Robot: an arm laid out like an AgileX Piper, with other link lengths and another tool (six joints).
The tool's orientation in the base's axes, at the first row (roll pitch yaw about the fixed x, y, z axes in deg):
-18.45, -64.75, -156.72
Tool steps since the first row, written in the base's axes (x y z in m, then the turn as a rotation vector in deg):
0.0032, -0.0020, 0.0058, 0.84, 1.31, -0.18
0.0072, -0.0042, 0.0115, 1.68, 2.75, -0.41
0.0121, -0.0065, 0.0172, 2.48, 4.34, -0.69
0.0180, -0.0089, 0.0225, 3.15, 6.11, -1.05
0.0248, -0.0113, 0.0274, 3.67, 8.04, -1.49
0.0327, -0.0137, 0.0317, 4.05, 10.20, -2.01
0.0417, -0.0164, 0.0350, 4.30, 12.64, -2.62
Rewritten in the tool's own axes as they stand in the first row. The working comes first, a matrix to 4 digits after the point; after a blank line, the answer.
The tool's axes in the first row as the columns of a matrix, in the base's axes (used below as rounded here):
-0.3918, 0.1120, 0.9132
-0.1686, -0.9845, 0.0484
0.9045, -0.1350, 0.4046

0.0043, 0.0015, 0.0052, -0.71, -1.17, 0.76
0.0083, 0.0034, 0.0110, -1.49, -2.46, 1.50
0.0119, 0.0054, 0.0177, -2.33, -3.90, 2.20
0.0148, 0.0077, 0.0251, -3.21, -5.52, 2.75
0.0170, 0.0102, 0.0332, -4.14, -7.30, 3.14
0.0182, 0.0129, 0.0420, -5.12, -9.32, 3.38
0.0181, 0.0161, 0.0514, -6.19, -11.61, 3.48

